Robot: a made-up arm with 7 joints.
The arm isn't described. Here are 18 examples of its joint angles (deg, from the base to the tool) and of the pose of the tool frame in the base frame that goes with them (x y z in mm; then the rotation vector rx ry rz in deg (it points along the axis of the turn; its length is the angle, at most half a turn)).
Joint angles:
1: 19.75 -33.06 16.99 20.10 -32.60 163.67 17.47
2: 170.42 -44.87 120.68 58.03 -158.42 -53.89 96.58
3: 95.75 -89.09 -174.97 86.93 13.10 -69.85 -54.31
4: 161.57 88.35 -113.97 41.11 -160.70 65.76 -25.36
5: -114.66 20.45 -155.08 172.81 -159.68 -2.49 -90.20
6: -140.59 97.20 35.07 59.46 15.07 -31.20 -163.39
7: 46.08 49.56 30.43 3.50 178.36 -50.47 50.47
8: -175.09 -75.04 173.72 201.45 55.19 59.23 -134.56
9: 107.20 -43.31 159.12 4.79 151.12 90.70 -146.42
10: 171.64 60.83 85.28 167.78 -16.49 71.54 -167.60
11: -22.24 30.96 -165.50 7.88 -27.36 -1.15 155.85
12: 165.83 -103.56 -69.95 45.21 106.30 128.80 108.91
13: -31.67 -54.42 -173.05 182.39 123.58 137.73 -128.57
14: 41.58 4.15 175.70 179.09 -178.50 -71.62 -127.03
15: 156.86 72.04 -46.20 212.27 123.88 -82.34 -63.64
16: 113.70 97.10 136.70 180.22 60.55 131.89 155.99
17: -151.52 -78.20 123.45 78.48 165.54 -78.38 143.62
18: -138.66 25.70 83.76 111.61 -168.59 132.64 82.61
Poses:
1: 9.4 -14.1 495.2 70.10 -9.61 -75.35
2: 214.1 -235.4 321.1 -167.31 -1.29 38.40
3: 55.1 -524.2 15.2 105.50 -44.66 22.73
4: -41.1 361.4 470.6 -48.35 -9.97 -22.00
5: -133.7 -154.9 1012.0 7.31 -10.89 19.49
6: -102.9 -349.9 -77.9 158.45 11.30 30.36
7: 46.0 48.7 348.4 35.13 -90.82 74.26
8: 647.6 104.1 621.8 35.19 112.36 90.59
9: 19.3 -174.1 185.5 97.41 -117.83 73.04
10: -665.9 -8.8 638.4 106.56 -1.04 -33.79
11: -174.2 -18.2 420.4 -138.10 -56.61 40.94
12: 331.7 170.9 440.8 -22.32 75.49 -117.04
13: -422.4 170.4 758.0 93.85 24.06 19.16
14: -25.7 -18.7 922.8 -9.53 -74.81 79.79
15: -459.9 178.4 591.4 -64.13 -11.80 -26.52
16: -213.2 619.0 301.6 -2.70 42.63 -94.05
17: 384.3 -52.5 241.4 105.01 17.11 -94.23
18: -89.1 -375.7 849.4 -43.43 -53.66 7.51
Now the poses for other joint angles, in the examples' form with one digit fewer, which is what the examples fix.
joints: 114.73 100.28 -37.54 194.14 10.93 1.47 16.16
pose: -391 608 324 -38.2 -86.6 -52.0
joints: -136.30 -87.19 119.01 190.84 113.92 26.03 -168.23
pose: 486 563 401 -10.2 118.2 95.9
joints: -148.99 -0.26 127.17 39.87 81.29 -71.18 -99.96
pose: 199 -189 532 95.4 -28.2 19.6
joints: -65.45 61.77 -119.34 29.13 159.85 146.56 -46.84
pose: -188 -251 511 52.1 -71.7 118.7
